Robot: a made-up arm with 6 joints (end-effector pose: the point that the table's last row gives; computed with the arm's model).
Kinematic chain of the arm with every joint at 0, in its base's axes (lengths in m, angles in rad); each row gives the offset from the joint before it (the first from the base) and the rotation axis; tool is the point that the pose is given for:
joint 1: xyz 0 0 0.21 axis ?
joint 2: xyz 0 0.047 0 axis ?
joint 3: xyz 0 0 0.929 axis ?
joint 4: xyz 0 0 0.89 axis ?
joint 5: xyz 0 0 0 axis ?
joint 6: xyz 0 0 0.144 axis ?
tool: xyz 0 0 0
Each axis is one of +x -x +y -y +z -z.
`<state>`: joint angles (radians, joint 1 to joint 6).
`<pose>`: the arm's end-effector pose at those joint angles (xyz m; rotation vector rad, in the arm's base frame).
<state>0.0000 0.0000 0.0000 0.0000 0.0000 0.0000</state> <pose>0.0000 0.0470 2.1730 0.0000 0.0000 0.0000</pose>
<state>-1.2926 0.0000 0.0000 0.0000 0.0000 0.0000</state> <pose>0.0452 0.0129 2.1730 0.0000 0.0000 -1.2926</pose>
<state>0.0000 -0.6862 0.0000 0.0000 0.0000 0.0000</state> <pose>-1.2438 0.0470 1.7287 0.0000 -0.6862 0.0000</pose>
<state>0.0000 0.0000 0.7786 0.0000 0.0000 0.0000</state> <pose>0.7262 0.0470 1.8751 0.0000 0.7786 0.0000</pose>
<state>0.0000 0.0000 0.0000 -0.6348 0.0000 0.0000</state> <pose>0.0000 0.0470 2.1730 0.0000 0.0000 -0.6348</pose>
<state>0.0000 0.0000 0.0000 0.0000 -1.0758 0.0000</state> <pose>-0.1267 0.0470 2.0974 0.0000 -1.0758 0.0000</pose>
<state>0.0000 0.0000 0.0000 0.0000 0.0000 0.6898</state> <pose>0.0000 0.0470 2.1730 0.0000 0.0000 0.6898</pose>
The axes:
joint 1: +z
joint 2: +y
joint 3: +y
joint 4: +z
joint 5: +y
joint 6: +z

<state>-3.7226 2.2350 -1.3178 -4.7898 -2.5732 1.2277</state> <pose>-1.1019 0.7597 0.1095 -2.6254 0.0348 -1.5512</pose>
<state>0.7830 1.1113 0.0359 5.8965 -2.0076 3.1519</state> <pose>1.0228 1.1537 1.0730 1.1719 -0.0617 -2.1341</pose>
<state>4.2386 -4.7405 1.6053 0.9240 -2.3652 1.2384</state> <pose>-0.4790 -0.8607 -0.5515 0.7625 -0.4432 -1.6340</pose>
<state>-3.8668 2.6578 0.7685 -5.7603 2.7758 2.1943</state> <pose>-0.1808 0.0630 -1.3250 0.1909 0.1180 -2.1623</pose>
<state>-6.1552 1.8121 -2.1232 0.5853 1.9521 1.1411</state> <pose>0.7305 0.2158 0.8184 0.2753 1.8250 1.1996</pose>
